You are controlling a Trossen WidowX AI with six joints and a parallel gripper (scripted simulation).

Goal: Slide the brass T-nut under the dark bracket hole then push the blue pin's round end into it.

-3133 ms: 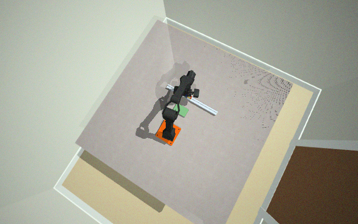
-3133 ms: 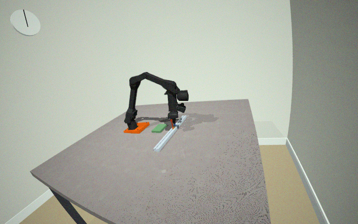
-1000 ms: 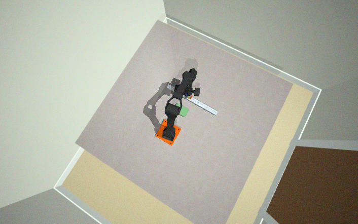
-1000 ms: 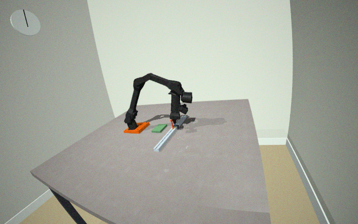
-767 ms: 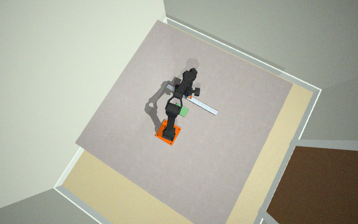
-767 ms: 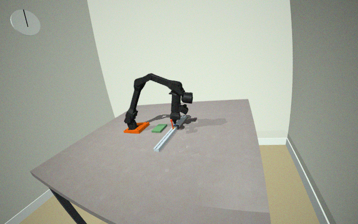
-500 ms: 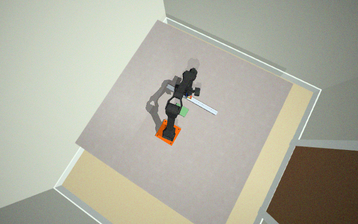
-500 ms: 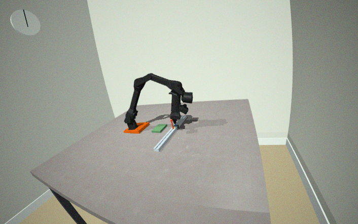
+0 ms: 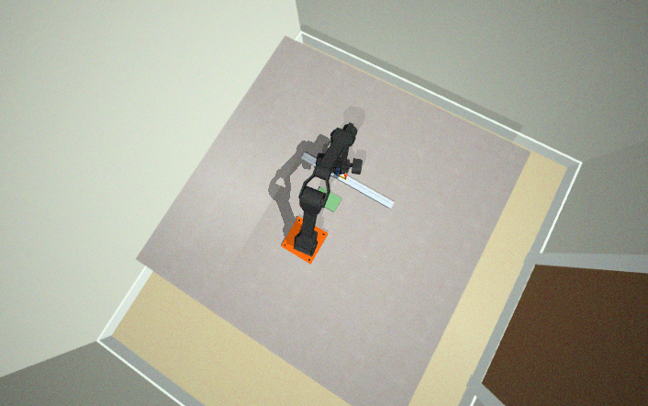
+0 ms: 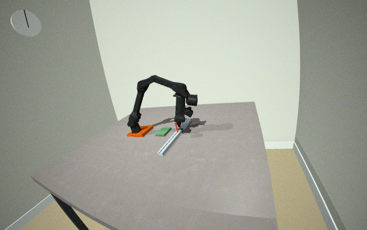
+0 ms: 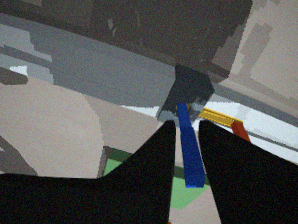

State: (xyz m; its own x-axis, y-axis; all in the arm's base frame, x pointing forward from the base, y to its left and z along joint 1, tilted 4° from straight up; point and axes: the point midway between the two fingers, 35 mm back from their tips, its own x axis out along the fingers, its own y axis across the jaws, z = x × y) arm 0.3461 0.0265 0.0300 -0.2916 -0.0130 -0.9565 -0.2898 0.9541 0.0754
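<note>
My gripper tip is now right at the blue pin. Round my gripper tip: green tray: 13 cm behind, 3 cm below, 1 cm to the left; then aluminum rail: 2 cm to the right, 2 cm below; then brass T-nut: 2 cm to the right, 1 cm above.
</note>
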